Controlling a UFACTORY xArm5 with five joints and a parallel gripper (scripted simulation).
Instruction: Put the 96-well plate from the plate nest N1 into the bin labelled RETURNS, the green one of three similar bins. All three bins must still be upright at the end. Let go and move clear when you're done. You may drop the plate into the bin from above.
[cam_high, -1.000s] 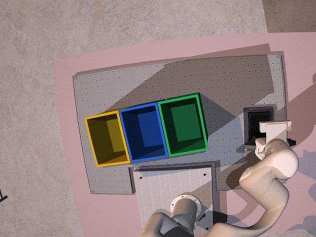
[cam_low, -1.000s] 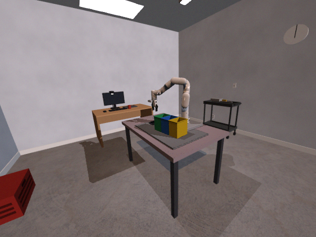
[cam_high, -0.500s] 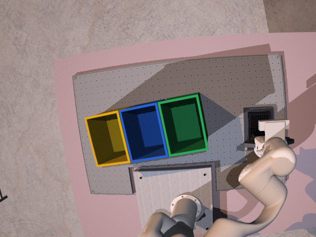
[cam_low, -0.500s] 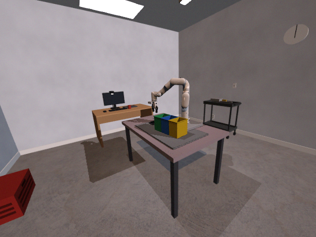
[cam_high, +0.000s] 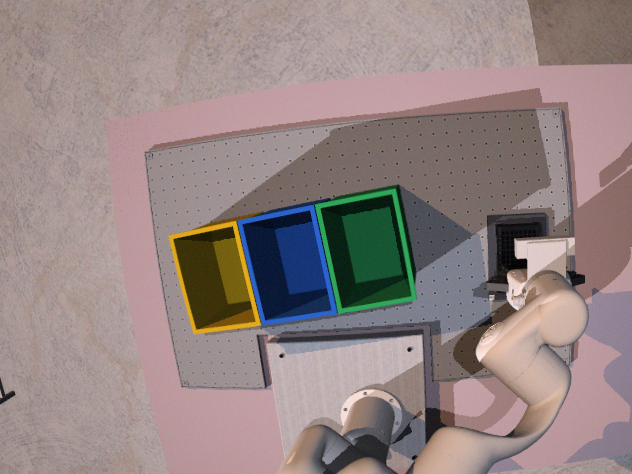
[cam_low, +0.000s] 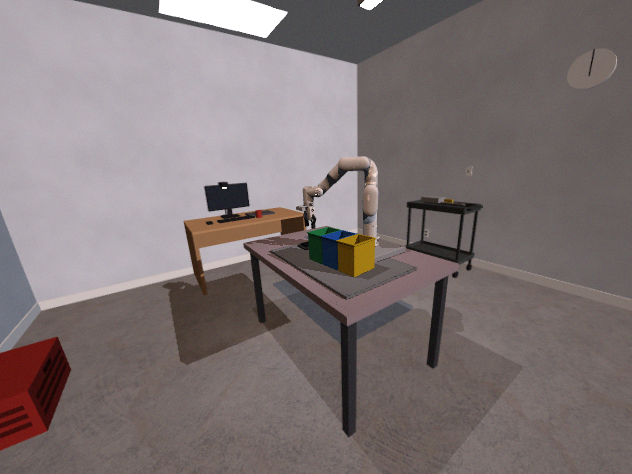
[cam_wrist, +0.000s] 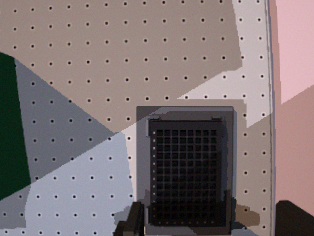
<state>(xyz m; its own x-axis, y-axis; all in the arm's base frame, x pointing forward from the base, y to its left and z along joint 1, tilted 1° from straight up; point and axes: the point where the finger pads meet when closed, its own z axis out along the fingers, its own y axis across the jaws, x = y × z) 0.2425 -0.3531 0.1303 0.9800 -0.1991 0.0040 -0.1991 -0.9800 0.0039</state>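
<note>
My gripper is now 13 cm above the black 96-well plate. Round my hand: blue bin: 39 cm to the left, 12 cm ahead, 6 cm below; plate nest: 15 cm below; green bin: 26 cm to the left, 11 cm ahead, 6 cm below.
</note>
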